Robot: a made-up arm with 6 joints.
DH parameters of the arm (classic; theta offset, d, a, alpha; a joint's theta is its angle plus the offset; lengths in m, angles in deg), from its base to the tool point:
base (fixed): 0 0.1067 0 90
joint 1: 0 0.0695 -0.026 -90
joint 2: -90 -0.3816 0.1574 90
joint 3: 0 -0.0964 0.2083 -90
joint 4: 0 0.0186 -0.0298 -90
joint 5: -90 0.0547 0.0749 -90
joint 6: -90 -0.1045 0.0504 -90
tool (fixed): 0 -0.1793 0 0
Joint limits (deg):
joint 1: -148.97..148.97
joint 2: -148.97..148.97
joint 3: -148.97..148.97
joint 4: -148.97..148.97
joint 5: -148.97..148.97
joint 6: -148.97..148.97
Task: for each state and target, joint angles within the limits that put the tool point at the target. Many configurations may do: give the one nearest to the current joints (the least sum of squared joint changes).
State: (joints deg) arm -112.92 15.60 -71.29 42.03 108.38 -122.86
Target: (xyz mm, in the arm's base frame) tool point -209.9 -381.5 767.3
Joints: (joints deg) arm -148.97 -24.46 -75.01 23.94 103.86 -107.83
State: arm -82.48 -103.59 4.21 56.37 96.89 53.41
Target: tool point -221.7 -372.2 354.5
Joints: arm -98.75 -86.11 8.73 42.82 98.10 64.29
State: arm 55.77 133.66 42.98 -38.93 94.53 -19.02
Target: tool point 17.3 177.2 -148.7
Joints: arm 40.35 148.97 51.80 -37.93 87.12 -13.39
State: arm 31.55 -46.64 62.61 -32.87 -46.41 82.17
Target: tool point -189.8 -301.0 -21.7
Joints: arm 40.29 -83.83 92.15 -74.91 -66.58 45.37
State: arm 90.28 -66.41 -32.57 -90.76 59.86 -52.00
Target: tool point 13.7 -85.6 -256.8
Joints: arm 49.60 -102.43 2.39 -69.85 72.39 -96.95
